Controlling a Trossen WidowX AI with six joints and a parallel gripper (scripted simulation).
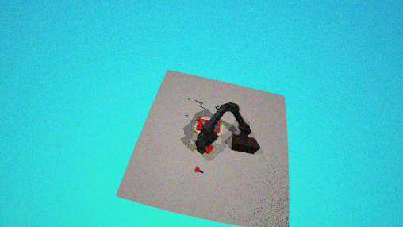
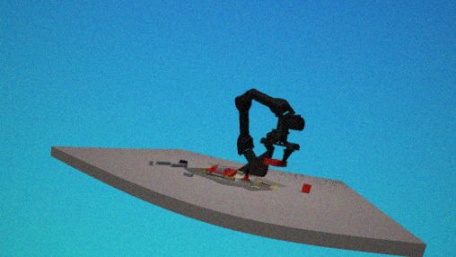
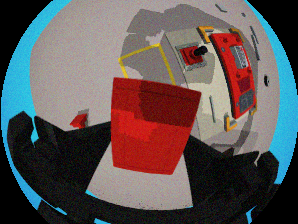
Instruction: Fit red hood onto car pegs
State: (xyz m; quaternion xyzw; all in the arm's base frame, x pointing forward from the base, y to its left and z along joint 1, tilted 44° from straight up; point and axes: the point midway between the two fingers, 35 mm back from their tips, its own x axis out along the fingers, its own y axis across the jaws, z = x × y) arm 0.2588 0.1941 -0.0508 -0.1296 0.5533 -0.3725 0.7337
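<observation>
My gripper tip is now 4 cm short of the white jig, 20 cm to the left of it and 9 cm above it. Also, from my gripper tip: red hood: 1 cm above.
</observation>
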